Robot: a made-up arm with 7 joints. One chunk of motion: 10 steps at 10 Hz.
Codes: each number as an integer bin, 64 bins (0 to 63) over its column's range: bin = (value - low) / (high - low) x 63, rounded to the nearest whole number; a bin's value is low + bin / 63 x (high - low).
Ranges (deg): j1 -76..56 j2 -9..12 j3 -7..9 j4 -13..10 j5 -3..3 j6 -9..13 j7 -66..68
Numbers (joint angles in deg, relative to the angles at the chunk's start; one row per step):
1: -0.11 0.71 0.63 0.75 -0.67 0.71 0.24
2: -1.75 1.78 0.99 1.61 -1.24 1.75 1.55
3: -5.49 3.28 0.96 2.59 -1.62 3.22 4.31
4: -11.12 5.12 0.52 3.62 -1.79 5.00 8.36
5: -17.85 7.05 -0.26 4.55 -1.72 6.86 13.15
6: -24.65 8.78 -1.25 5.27 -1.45 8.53 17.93
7: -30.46 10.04 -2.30 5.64 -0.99 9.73 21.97
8: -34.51 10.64 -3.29 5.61 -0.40 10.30 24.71
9: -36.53 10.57 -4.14 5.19 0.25 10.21 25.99
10: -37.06 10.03 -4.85 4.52 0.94 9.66 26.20
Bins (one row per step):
1: 36 29 30 38 24 28 31
2: 35 32 31 40 18 31 32
3: 34 37 31 43 14 35 33
4: 31 42 30 46 13 40 35
5: 28 48 27 48 13 45 37
6: 25 53 23 50 16 50 39
7: 22 57 19 51 21 54 41
8: 20 59 15 51 27 55 43
9: 19 59 11 50 34 55 43
10: 19 57 8 48 41 53 43

